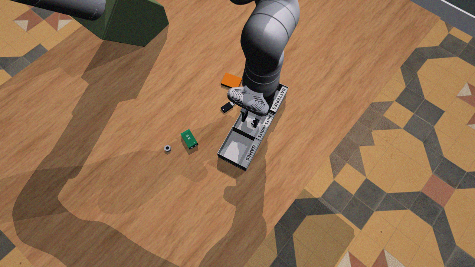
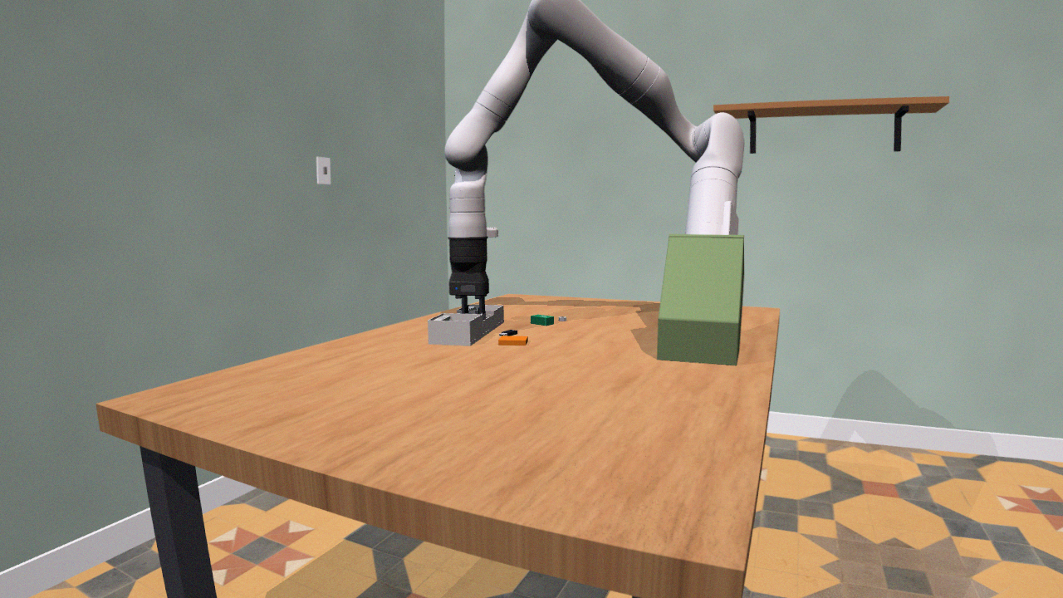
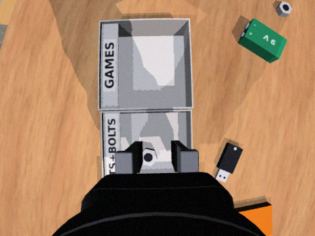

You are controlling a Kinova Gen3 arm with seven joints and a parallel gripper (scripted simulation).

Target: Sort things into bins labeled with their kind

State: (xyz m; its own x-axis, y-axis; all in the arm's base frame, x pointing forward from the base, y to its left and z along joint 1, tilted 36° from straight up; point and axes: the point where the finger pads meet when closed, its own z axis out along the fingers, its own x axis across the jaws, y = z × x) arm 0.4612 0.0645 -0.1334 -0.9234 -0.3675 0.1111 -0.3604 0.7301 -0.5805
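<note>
Right now the bin row is 10 mm ahead of my hand and 10 mm below it. Round my hand: black USB stick (80 mm behind, 10 mm to the right, 30 mm below); flat orange box (130 mm behind, 50 mm to the left, 30 mm below); green 9 v battery (60 mm behind, 160 mm to the right, 30 mm below).
</note>
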